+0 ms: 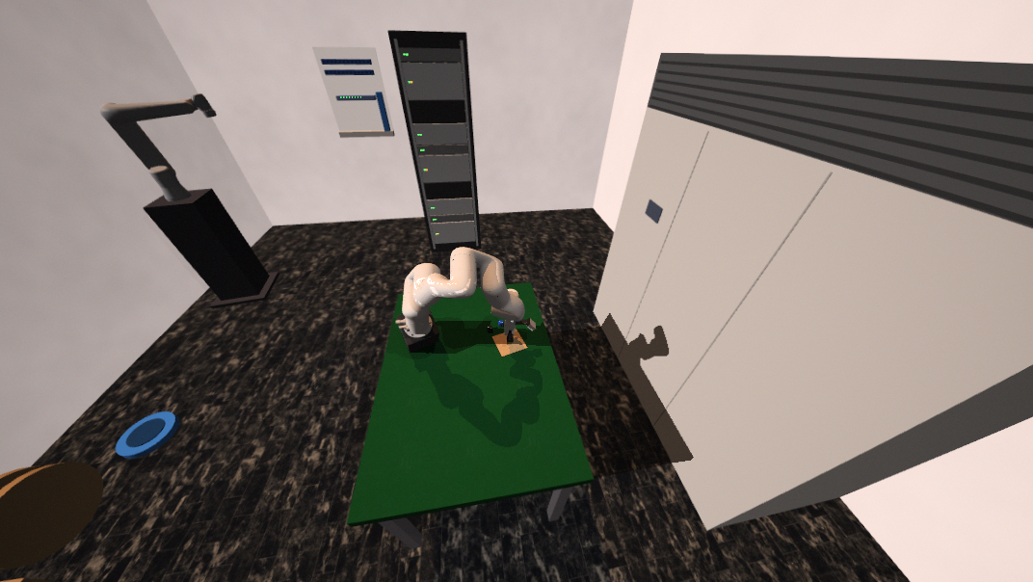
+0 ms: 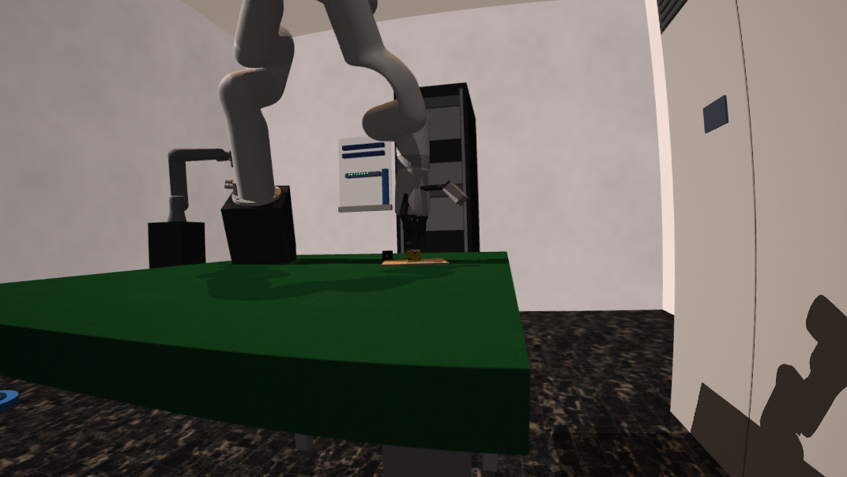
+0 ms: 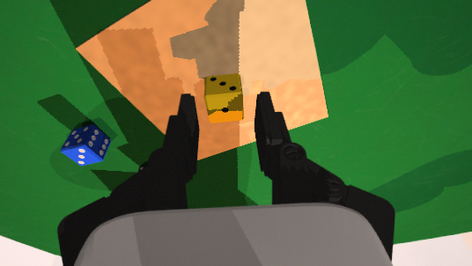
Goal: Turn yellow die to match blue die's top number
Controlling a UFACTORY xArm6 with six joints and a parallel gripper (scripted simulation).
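My gripper is now 40 mm above the yellow die. Also, from my hand: black die 80 mm behind, 110 mm to the left, 40 mm below; blue die 10 mm behind, 140 mm to the left, 40 mm below; mat 50 mm below.
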